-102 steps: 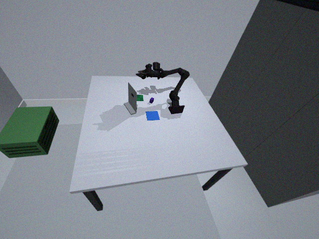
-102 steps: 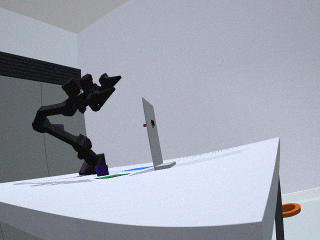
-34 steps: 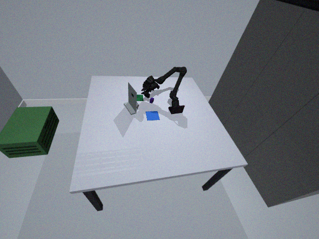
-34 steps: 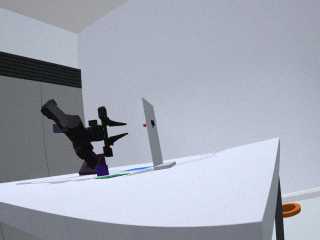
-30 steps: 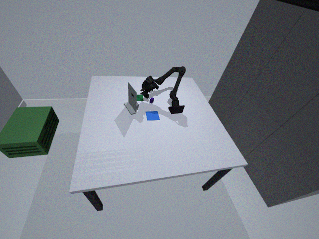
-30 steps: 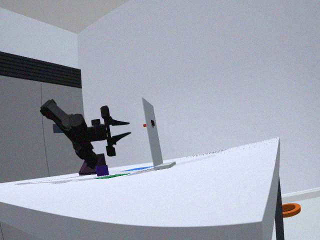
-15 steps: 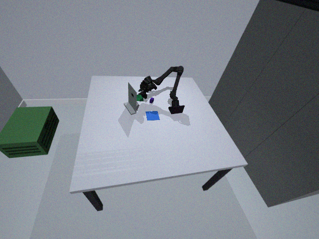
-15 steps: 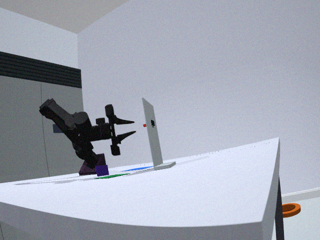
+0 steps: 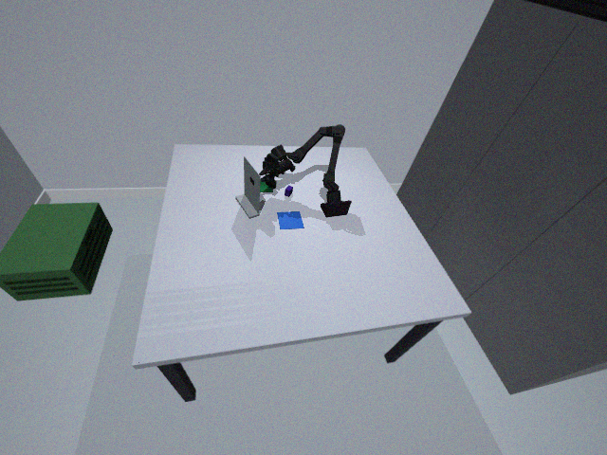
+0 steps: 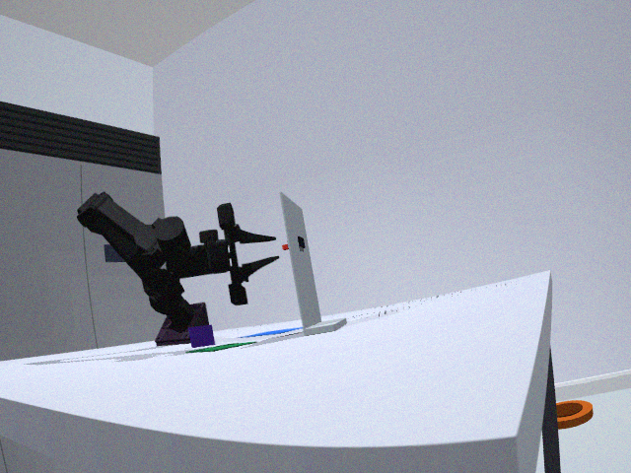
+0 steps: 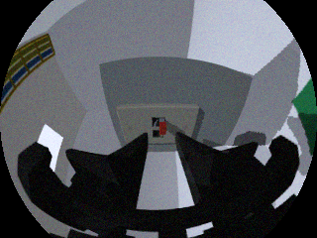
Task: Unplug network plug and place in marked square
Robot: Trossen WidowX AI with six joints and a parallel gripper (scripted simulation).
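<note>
Right now the network plug is 3 cm ahead of my gripper tip and 1 cm to the left of it. Round my gripper tip: grey panel 6 cm below, 5 cm ahead, 2 cm to the left; then blue marked square 16 cm to the left, 16 cm below, 12 cm behind.
</note>
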